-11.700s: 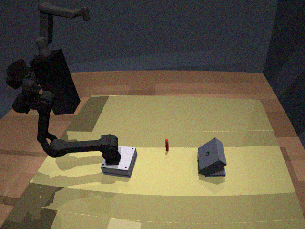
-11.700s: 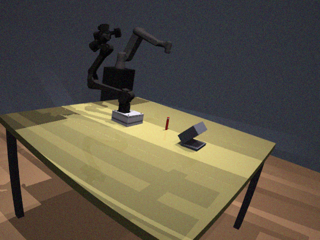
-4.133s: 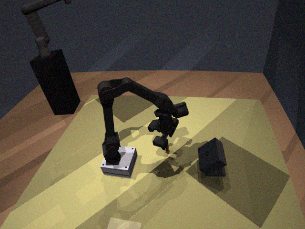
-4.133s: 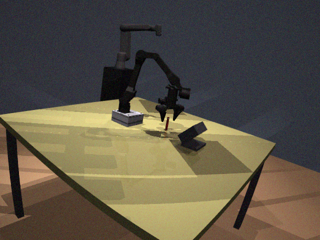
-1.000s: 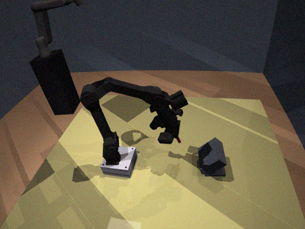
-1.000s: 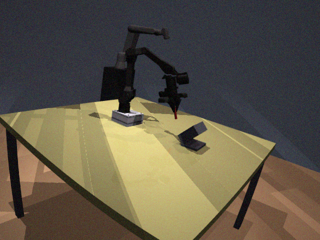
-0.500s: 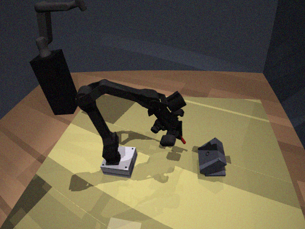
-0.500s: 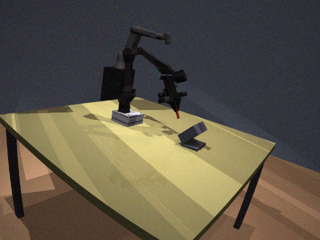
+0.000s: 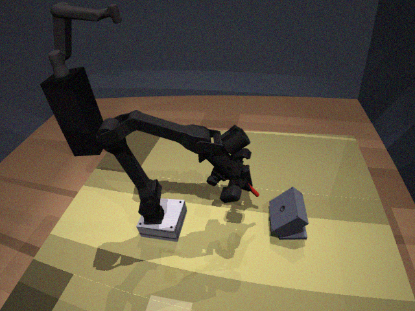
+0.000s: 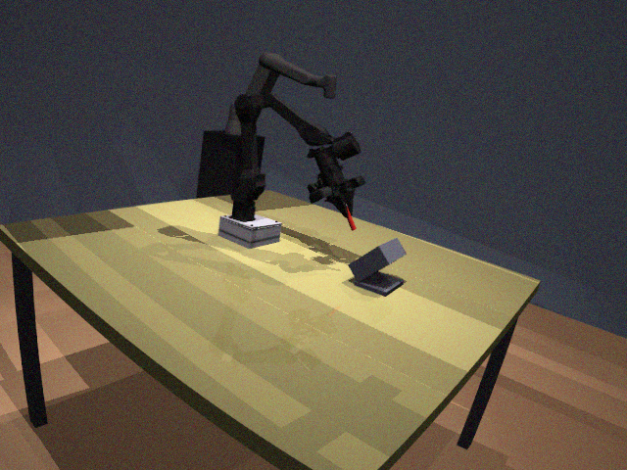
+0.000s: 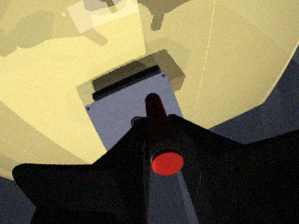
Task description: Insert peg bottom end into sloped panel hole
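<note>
The sloped panel lies 120 mm ahead of my gripper tip, 40 mm to the right of it and 80 mm below it. The rest, counted from my gripper tip: red peg 10 mm behind, 10 mm above.
</note>
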